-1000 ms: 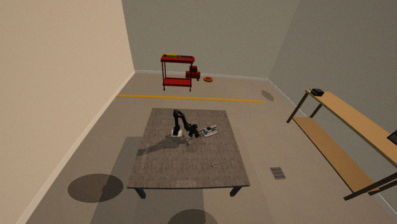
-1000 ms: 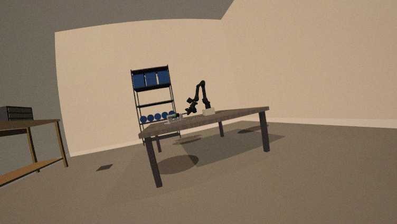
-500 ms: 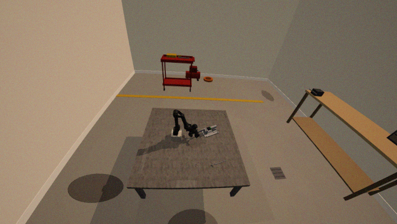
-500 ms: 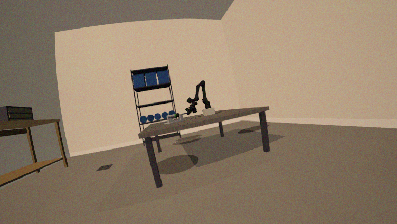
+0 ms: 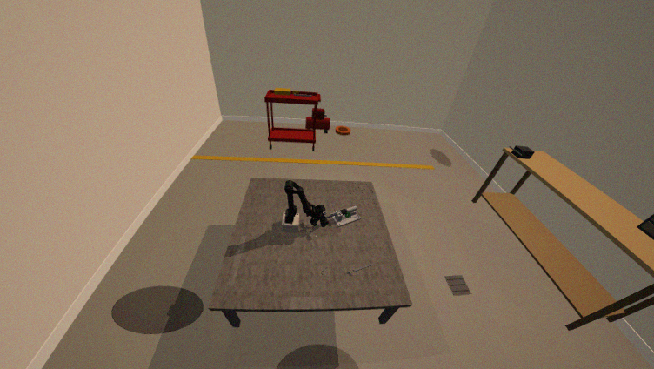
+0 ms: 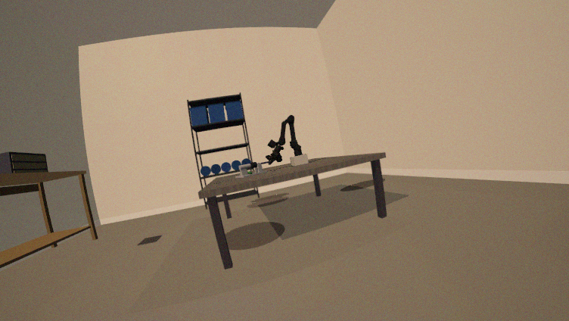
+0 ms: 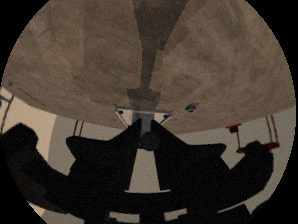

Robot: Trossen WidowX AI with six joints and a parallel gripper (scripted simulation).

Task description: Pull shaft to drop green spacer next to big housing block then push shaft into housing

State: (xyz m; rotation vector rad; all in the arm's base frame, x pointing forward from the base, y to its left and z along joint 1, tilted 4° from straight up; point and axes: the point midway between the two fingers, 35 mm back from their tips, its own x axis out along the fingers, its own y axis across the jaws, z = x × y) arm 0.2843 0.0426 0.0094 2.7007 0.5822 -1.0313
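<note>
Now: the shaft 60 mm ahead of my gripper tip, 30 mm to the left of it and 20 mm above it. The rest, counted from my gripper tip: small grey object (120 mm to the left, 50 mm below); then green spacer (190 mm ahead, 90 mm to the left, 30 mm below).
</note>
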